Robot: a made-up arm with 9 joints. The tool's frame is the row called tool.
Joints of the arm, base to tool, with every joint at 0 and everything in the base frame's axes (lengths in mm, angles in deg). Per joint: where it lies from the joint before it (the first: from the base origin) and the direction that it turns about. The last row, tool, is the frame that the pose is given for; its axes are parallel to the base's.
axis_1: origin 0 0 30.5 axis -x
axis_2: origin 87.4 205.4 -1 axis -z
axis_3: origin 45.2 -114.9 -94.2 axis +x
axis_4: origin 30 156 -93.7 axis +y
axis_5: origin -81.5 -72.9 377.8 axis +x
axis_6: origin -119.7 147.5 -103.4 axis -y
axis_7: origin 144.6 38 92 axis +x
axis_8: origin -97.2 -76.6 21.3 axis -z
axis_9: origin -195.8 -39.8 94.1 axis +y
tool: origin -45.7 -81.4 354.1
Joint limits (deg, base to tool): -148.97..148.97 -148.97..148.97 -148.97..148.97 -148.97..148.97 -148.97..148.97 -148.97..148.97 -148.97..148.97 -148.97..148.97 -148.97..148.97
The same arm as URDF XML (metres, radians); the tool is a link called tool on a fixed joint. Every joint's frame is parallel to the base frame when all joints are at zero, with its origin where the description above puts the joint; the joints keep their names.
<robot name="arm">
  <link name="base_link"/>
  <link name="link1"/>
  <link name="link2"/>
  <link name="link3"/>
  <link name="link4"/>
  <link name="link5"/>
  <link name="link6"/>
  <link name="link7"/>
  <link name="link8"/>
  <link name="link9"/>
  <link name="tool"/>
  <joint name="axis_1" type="revolute">
    <parent link="base_link"/>
    <child link="link1"/>
    <origin xyz="0 0 0.0305"/>
    <axis xyz="-1 0 0"/>
    <limit lower="-2.6" upper="2.6"/>
  </joint>
  <joint name="axis_2" type="revolute">
    <parent link="link1"/>
    <child link="link2"/>
    <origin xyz="0.0874 0.2054 -0.001"/>
    <axis xyz="0 0 -1"/>
    <limit lower="-2.6" upper="2.6"/>
  </joint>
  <joint name="axis_3" type="revolute">
    <parent link="link2"/>
    <child link="link3"/>
    <origin xyz="0.0452 -0.1149 -0.0942"/>
    <axis xyz="1 0 0"/>
    <limit lower="-2.6" upper="2.6"/>
  </joint>
  <joint name="axis_4" type="revolute">
    <parent link="link3"/>
    <child link="link4"/>
    <origin xyz="0.03 0.156 -0.0937"/>
    <axis xyz="0 1 0"/>
    <limit lower="-2.6" upper="2.6"/>
  </joint>
  <joint name="axis_5" type="revolute">
    <parent link="link4"/>
    <child link="link5"/>
    <origin xyz="-0.0815 -0.0729 0.3778"/>
    <axis xyz="1 0 0"/>
    <limit lower="-2.6" upper="2.6"/>
  </joint>
  <joint name="axis_6" type="revolute">
    <parent link="link5"/>
    <child link="link6"/>
    <origin xyz="-0.1197 0.1475 -0.1034"/>
    <axis xyz="0 -1 0"/>
    <limit lower="-2.6" upper="2.6"/>
  </joint>
  <joint name="axis_7" type="revolute">
    <parent link="link6"/>
    <child link="link7"/>
    <origin xyz="0.1446 0.038 0.092"/>
    <axis xyz="1 0 0"/>
    <limit lower="-2.6" upper="2.6"/>
  </joint>
  <joint name="axis_8" type="revolute">
    <parent link="link7"/>
    <child link="link8"/>
    <origin xyz="-0.0972 -0.0766 0.0213"/>
    <axis xyz="0 0 -1"/>
    <limit lower="-2.6" upper="2.6"/>
  </joint>
  <joint name="axis_9" type="revolute">
    <parent link="link8"/>
    <child link="link9"/>
    <origin xyz="-0.1958 -0.0398 0.0941"/>
    <axis xyz="0 1 0"/>
    <limit lower="-2.6" upper="2.6"/>
  </joint>
  <joint name="tool_joint" type="fixed">
    <parent link="link9"/>
    <child link="tool"/>
    <origin xyz="-0.0457 -0.0814 0.3541"/>
  </joint>
</robot>

